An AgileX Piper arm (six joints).
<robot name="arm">
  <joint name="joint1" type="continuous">
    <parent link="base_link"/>
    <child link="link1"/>
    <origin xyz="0 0 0.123" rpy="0 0 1.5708"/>
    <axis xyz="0 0 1"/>
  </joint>
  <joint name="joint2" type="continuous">
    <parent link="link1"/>
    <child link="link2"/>
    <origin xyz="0 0 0" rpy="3.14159 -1.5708 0"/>
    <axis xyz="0 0 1"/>
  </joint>
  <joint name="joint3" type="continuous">
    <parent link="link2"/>
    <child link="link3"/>
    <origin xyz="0.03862 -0.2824 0" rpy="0 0 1.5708"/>
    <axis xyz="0 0 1"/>
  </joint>
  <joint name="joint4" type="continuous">
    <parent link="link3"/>
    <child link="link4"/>
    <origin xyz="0.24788 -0.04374 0" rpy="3.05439 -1.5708 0"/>
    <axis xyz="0 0 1"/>
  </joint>
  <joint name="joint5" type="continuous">
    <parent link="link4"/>
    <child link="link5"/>
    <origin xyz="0 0 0" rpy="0 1.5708 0"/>
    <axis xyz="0 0 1"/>
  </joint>
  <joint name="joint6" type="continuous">
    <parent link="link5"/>
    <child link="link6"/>
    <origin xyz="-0.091 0 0" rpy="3.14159 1.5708 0"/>
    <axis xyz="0 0 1"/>
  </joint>
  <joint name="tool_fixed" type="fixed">
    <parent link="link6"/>
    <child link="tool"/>
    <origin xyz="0 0 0" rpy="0 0 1.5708"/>
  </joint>
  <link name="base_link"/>
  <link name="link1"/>
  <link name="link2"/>
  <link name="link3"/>
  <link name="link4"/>
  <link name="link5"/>
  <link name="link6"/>
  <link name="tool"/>
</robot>
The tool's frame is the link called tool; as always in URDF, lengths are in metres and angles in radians. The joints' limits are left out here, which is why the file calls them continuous.
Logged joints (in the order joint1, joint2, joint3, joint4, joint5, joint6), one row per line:
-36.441, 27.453, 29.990, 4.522, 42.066, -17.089
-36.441, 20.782, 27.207, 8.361, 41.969, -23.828
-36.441, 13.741, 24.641, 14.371, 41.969, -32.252
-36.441, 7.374, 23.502, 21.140, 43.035, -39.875
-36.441, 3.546, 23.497, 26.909, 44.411, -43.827
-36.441, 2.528, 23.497, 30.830, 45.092, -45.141
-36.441, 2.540, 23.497, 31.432, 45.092, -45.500
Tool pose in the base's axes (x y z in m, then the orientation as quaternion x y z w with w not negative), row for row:
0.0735, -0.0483, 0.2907, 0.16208, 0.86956, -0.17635, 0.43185
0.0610, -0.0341, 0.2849, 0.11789, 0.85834, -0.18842, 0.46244
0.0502, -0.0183, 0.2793, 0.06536, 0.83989, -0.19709, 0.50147
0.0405, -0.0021, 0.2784, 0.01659, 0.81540, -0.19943, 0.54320
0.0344, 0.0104, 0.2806, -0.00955, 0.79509, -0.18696, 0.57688
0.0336, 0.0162, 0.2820, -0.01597, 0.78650, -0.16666, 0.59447
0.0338, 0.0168, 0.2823, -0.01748, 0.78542, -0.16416, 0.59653
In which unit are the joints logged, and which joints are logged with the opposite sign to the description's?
The joints are logged in degrees. Opposite sign: joint3.
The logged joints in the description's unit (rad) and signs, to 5 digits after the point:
-0.63602, 0.47915, -0.52342, 0.07892, 0.73419, -0.29826
-0.63602, 0.36271, -0.47485, 0.14593, 0.73250, -0.41588
-0.63602, 0.23983, -0.43007, 0.25082, 0.73250, -0.56290
-0.63602, 0.12870, -0.41019, 0.36896, 0.75110, -0.69595
-0.63602, 0.06189, -0.41010, 0.46965, 0.77512, -0.76493
-0.63602, 0.04412, -0.41010, 0.53809, 0.78700, -0.78786
-0.63602, 0.04433, -0.41010, 0.54859, 0.78700, -0.79412

